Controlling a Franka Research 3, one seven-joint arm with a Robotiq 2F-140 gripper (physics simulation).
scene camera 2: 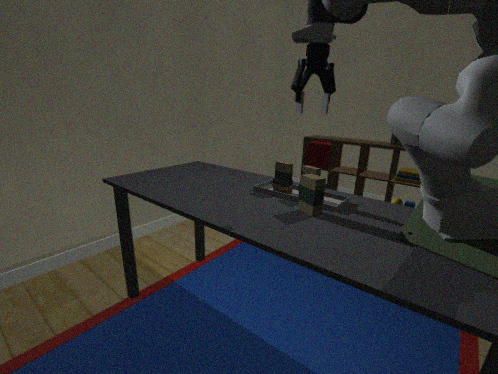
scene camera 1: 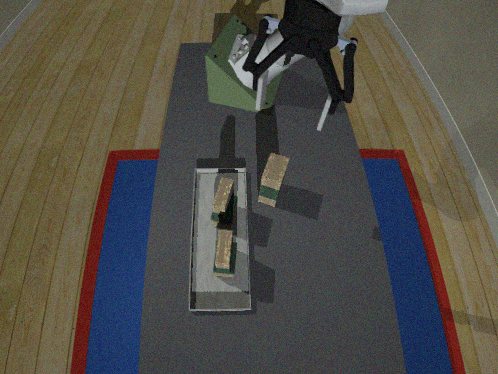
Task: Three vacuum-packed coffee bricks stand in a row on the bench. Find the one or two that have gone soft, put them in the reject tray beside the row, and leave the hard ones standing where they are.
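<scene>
One tan coffee brick with a green band (scene camera 1: 274, 175) (scene camera 2: 312, 194) stands upright on the bench, to the right of the reject tray in scene camera 1. A second brick (scene camera 1: 223, 195) (scene camera 2: 311, 170) stands in the far half of the reject tray (scene camera 1: 205, 280) (scene camera 2: 345, 201). A third brick (scene camera 1: 224, 250) (scene camera 2: 283, 176) stands in the tray nearer to scene camera 1. The two bricks in the tray are apart at their tops; dark shadow hides the space between them. My gripper (scene camera 1: 290, 119) (scene camera 2: 313, 112) is open and empty, high above the bench and clear of all three bricks.
The grey bench (scene camera 1: 310, 300) (scene camera 2: 165, 180) carries the green robot base plate (scene camera 1: 227, 90) (scene camera 2: 465, 250) at its far end in scene camera 1. A wooden shelf unit (scene camera 2: 363, 162) stands behind the bench. A blue mat with a red border (scene camera 1: 120, 240) (scene camera 2: 225, 295) lies on the floor under the bench.
</scene>
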